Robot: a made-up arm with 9 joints. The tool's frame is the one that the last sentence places.
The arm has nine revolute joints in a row. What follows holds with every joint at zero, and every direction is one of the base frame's. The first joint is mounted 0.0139 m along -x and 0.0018 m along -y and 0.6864 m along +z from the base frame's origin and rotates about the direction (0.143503, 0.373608, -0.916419), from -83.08 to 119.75 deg. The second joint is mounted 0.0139 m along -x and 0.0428 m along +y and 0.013 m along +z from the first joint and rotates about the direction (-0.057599, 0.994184, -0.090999), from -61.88 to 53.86 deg. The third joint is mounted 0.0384 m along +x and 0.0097 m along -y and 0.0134 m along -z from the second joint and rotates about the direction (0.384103, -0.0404, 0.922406), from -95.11 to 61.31 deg. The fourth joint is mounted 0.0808 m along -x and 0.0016 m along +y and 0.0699 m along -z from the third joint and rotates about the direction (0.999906, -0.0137, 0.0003), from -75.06 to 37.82 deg. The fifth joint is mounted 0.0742 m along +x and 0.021 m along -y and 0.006 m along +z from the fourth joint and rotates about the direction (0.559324, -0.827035, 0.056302), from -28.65 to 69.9 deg. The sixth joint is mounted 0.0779 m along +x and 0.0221 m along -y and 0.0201 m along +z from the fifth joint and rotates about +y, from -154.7 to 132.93 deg. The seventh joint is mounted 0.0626 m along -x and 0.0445 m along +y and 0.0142 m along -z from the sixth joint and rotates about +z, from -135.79 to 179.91 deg. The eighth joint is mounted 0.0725 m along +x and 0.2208 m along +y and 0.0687 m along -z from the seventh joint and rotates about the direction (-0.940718, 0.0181, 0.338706), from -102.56 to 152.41 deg. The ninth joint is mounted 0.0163 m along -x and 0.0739 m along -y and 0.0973 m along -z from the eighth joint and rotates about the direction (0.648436, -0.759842, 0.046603), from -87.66 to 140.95 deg. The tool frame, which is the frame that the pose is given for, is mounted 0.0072 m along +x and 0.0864 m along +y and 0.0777 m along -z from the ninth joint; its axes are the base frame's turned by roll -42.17, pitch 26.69 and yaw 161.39 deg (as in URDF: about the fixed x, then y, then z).
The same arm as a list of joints. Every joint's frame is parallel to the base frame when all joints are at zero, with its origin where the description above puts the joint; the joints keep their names.
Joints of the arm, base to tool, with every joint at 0 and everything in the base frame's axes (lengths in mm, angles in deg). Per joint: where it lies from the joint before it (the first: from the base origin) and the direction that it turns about. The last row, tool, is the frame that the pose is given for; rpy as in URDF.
joint 1: axis 0.143503 0.373608 -0.916419 origin -13.9 -1.8 686.4
joint 2: axis -0.057599 0.994184 -0.090999 origin -13.9 42.8 13
joint 3: axis 0.384103 -0.0404 0.922406 origin 38.4 -9.7 -13.4
joint 4: axis 0.999906 -0.0137 0.0003 origin -80.8 1.6 -69.9
joint 5: axis 0.559324 -0.827035 0.056302 origin 74.2 -21 6
joint 6: axis +y origin 77.9 -22.1 20.1
joint 7: axis +z origin -62.6 44.5 -14.2
joint 8: axis -0.940718 0.0181 0.338706 origin 72.5 220.8 -68.7
joint 9: axis 0.648436 -0.759842 0.046603 origin -16.3 -73.9 -97.3
tool: origin 7.2 86.4 -77.7 rpy -42.17 26.69 161.39
Joint limits (deg, base to tool): -83.08..119.75 -61.88..53.86 -95.11..61.31 -75.06..37.82 -28.65..69.9 -154.7..132.93 -135.79..179.91 -102.56..152.41 -87.66..140.95

